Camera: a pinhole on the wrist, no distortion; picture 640 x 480 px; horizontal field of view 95.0 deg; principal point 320.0 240.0 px. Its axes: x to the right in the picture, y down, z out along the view. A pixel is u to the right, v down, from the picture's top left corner.
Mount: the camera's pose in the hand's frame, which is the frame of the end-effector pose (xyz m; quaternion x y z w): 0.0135 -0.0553 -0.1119 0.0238 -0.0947 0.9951 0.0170
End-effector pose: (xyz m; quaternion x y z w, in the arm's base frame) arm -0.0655 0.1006 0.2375 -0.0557 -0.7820 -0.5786 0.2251
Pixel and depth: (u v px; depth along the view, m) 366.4 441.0 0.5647
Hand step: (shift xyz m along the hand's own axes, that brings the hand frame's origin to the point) -0.0656 -0.5395 0.3739
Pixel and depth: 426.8 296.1 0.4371
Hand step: -0.1293 -0.2154 0.3092
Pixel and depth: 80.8 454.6 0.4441
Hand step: 0.3823 -0.4690 0.2444
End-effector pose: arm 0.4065 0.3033 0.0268 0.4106 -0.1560 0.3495 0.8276
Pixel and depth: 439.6 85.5 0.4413
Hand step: -0.1378 0.0947 0.3737
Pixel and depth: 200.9 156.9 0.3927
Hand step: 0.1943 -0.0251 0.2861
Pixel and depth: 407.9 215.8 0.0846
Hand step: -0.0078 -0.0637 -0.0263
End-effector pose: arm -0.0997 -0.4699 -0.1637 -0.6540 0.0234 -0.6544 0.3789
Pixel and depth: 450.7 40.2 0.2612
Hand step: -0.0844 0.0734 0.1836
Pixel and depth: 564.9 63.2 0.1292
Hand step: -0.0855 -0.0001 0.0349
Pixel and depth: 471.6 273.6 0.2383
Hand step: -0.1000 -0.1236 0.1230
